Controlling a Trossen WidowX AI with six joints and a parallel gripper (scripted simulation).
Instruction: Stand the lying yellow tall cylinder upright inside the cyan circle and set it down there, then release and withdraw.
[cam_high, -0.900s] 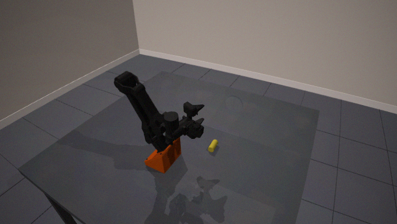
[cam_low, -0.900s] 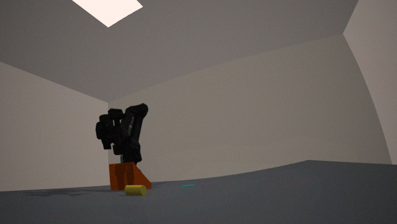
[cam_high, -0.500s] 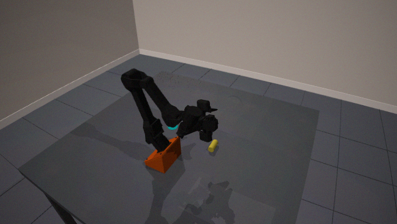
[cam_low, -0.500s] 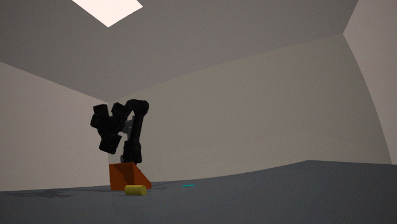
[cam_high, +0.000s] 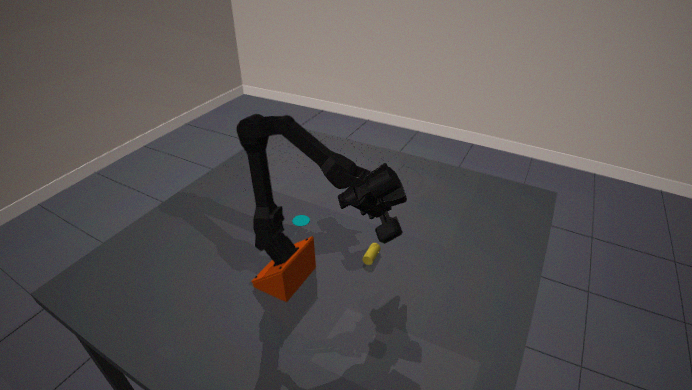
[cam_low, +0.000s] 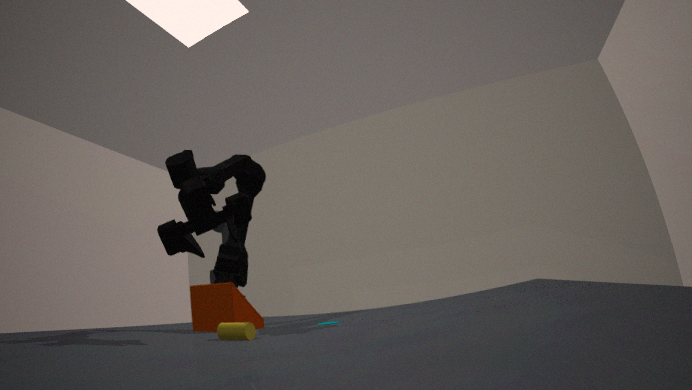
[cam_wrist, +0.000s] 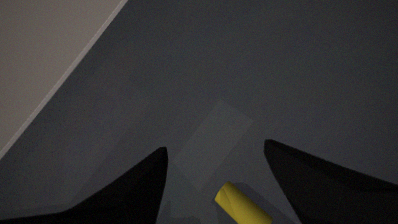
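Right now my gripper tip is 150 mm above the yellow tall cylinder, 50 mm to the right of it and 30 mm past it. From my gripper tip the other things lie so: cyan circle (340 mm to the left, 160 mm below, 10 mm ahead).
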